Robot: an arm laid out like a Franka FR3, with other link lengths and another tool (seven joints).
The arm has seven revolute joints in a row. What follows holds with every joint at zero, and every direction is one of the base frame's. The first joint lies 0.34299 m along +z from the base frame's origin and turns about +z. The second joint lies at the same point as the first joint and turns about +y. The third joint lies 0.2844 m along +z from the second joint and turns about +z. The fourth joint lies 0.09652 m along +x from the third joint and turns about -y. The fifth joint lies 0.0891 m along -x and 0.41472 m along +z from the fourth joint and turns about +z. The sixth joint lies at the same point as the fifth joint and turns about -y. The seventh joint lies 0.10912 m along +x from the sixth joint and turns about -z. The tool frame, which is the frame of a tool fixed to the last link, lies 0.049 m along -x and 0.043 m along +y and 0.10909 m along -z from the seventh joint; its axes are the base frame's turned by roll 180, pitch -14.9 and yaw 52.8 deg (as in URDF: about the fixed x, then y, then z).
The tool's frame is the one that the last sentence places.
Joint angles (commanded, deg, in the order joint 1, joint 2, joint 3, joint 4, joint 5, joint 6, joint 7), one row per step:
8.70 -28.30 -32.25 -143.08 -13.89 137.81 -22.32
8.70 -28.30 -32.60 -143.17 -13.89 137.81 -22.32
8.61 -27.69 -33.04 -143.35 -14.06 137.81 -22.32
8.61 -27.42 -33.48 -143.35 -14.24 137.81 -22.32
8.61 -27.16 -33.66 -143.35 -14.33 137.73 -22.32
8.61 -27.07 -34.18 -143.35 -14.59 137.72 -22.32
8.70 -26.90 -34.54 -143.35 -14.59 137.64 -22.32
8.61 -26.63 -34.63 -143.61 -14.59 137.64 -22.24
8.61 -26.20 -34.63 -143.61 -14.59 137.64 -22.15
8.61 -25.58 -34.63 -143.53 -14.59 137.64 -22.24
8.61 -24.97 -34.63 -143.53 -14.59 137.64 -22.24
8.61 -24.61 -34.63 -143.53 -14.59 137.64 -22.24
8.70 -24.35 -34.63 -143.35 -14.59 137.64 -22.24
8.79 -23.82 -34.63 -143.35 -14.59 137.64 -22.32
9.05 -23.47 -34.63 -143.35 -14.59 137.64 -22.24
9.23 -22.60 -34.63 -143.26 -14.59 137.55 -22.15
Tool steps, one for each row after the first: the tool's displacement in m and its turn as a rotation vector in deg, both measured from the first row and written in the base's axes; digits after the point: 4 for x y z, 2 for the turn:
-0.0011 -0.0022 -0.0014 0.19 0.11 -0.29
-0.0022 -0.0054 -0.0079 0.22 0.94 -0.64
-0.0030 -0.0086 -0.0107 0.23 1.27 -0.94
-0.0033 -0.0098 -0.0129 0.21 1.63 -1.06
-0.0047 -0.0137 -0.0146 0.22 1.82 -1.39
-0.0054 -0.0155 -0.0166 0.38 2.09 -1.62
-0.0063 -0.0157 -0.0207 0.50 2.60 -1.80
-0.0057 -0.0156 -0.0235 0.45 3.02 -1.89
-0.0049 -0.0158 -0.0271 0.29 3.56 -1.83
-0.0043 -0.0157 -0.0312 0.19 4.16 -1.83
-0.0039 -0.0157 -0.0336 0.13 4.52 -1.83
-0.0028 -0.0156 -0.0340 0.02 4.61 -1.79
-0.0021 -0.0150 -0.0376 -0.10 5.14 -1.63
-0.0009 -0.0129 -0.0399 -0.14 5.48 -1.45
0.0005 -0.0117 -0.0452 -0.28 6.34 -1.38

